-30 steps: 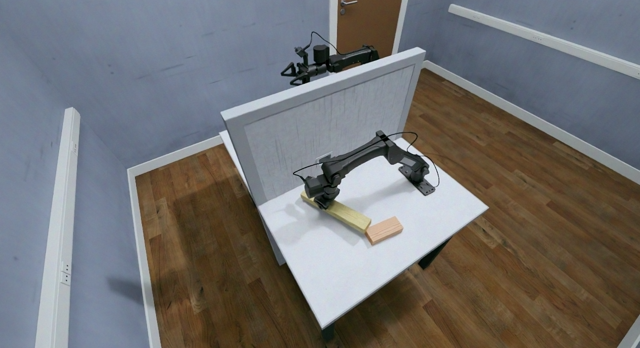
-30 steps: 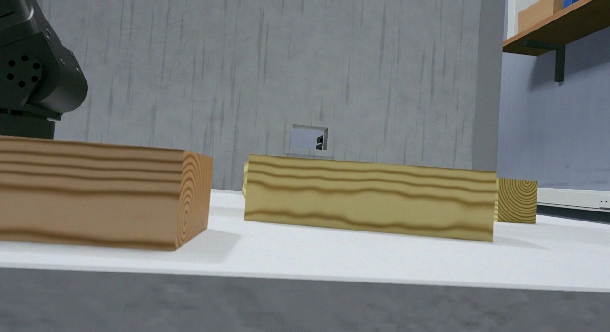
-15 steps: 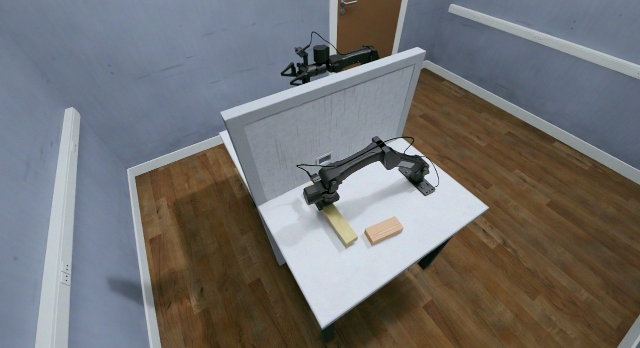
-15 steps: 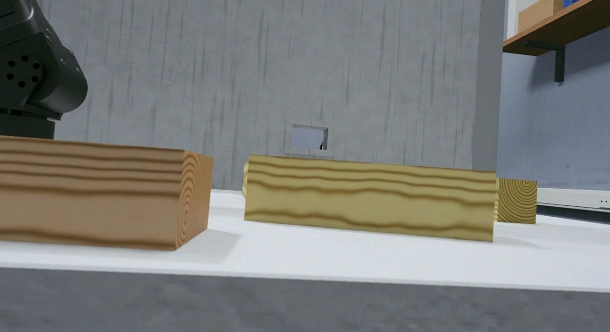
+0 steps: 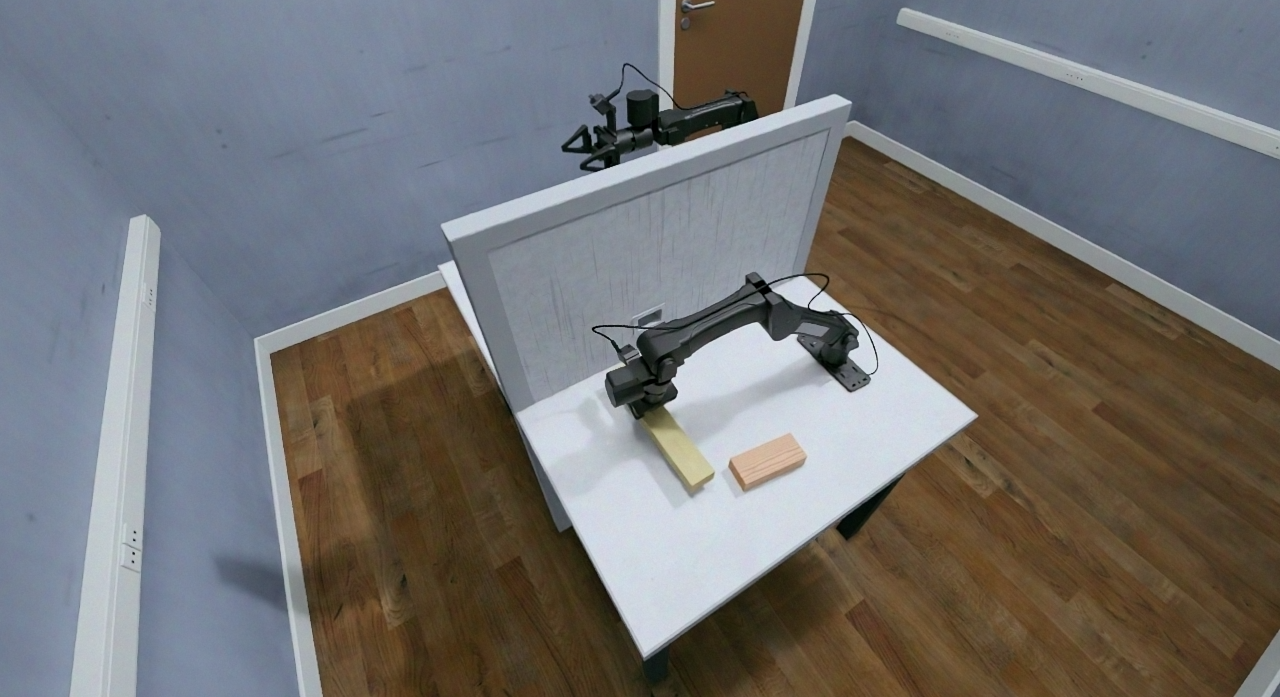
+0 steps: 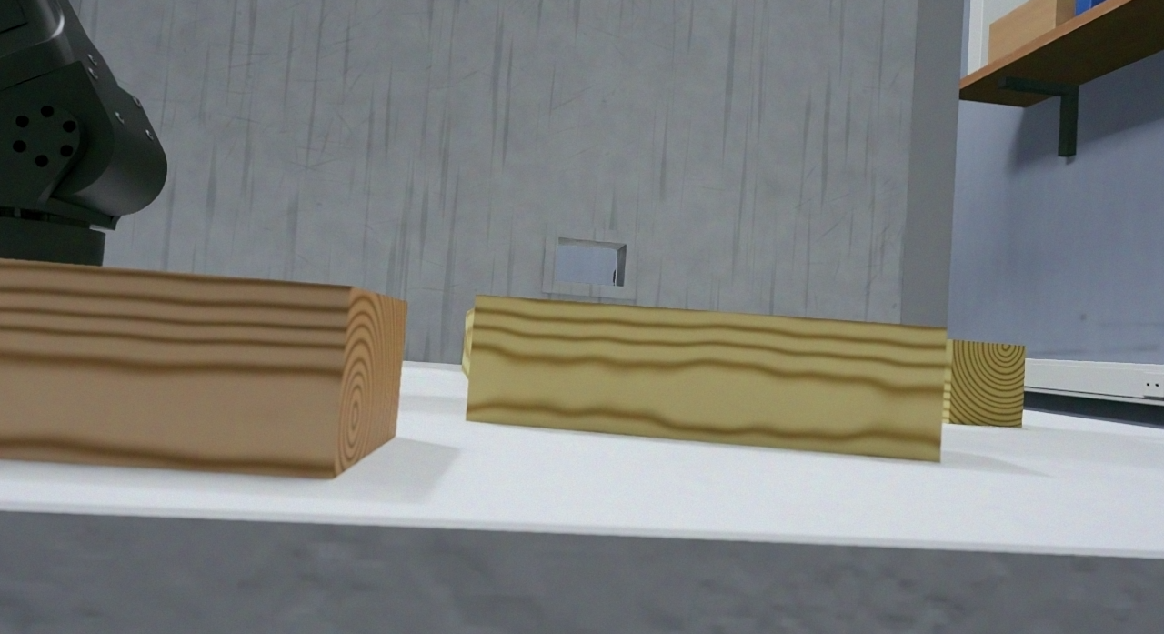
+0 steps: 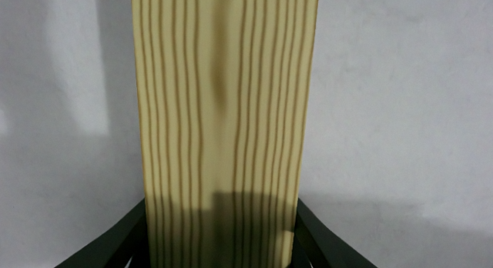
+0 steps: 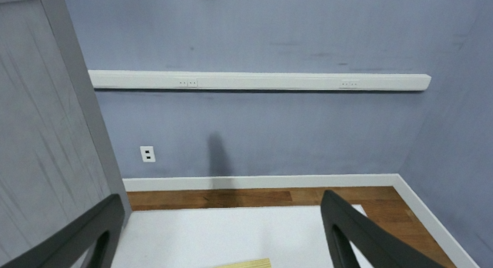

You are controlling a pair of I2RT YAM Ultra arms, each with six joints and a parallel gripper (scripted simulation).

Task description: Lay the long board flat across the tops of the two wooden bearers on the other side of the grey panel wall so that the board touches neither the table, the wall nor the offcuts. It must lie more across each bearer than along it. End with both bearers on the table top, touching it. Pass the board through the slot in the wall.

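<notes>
The long pale board lies 5 cm to the left of my left hand. From my left hand the other things lie so: brown offcut: 25 cm to the left, 15 cm behind, 3 cm below; then pale wooden bearer: 42 cm to the right, 5 cm ahead, 2 cm below.
</notes>
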